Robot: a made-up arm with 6 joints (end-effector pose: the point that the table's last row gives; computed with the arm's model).
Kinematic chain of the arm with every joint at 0, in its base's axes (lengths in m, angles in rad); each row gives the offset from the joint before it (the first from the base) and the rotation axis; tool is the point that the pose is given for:
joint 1: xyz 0 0 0.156 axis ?
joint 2: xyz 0 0.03 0 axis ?
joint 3: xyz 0 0 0.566 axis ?
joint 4: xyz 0 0 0.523 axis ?
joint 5: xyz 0 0 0 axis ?
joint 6: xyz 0 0 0.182 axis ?
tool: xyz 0 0 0
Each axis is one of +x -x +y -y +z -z.
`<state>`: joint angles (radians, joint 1 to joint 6).
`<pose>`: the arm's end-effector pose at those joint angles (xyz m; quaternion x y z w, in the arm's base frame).
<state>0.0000 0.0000 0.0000 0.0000 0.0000 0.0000</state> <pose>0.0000 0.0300 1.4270 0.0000 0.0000 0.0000 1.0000</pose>
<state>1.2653 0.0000 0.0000 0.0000 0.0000 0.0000</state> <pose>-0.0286 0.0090 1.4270 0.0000 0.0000 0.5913 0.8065</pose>
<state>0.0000 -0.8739 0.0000 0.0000 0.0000 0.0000</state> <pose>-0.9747 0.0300 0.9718 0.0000 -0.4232 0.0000 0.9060</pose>
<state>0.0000 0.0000 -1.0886 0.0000 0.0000 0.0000</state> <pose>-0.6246 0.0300 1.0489 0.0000 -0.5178 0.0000 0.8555</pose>
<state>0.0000 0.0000 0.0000 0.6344 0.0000 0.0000</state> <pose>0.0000 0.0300 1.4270 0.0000 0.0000 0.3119 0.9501</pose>
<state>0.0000 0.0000 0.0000 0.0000 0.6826 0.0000</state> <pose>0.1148 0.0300 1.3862 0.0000 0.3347 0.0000 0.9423</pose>
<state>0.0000 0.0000 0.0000 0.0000 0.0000 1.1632</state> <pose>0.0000 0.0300 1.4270 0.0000 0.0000 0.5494 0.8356</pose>
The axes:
joint 1: +z
joint 2: +y
joint 3: +y
joint 4: +z
joint 5: +y
joint 6: +z

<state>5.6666 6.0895 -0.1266 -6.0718 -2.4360 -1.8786</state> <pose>-0.2740 0.2006 1.0400 0.6500 -0.7338 -0.1641 0.1096</pose>
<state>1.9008 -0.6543 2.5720 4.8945 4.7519 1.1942</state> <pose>-0.2512 0.0887 0.4558 0.6443 0.0803 -0.7563 0.0804</pose>
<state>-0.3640 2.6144 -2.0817 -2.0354 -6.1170 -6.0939</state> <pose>0.5897 -0.2214 0.2789 -0.1000 0.2154 -0.8765 0.4187</pose>
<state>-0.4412 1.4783 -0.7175 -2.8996 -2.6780 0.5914</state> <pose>0.8071 -0.3264 0.4147 -0.9025 0.3988 0.1518 0.0581</pose>
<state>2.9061 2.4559 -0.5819 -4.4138 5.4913 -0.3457</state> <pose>-0.9196 0.3171 -0.5128 0.3486 -0.7637 -0.5422 0.0357</pose>
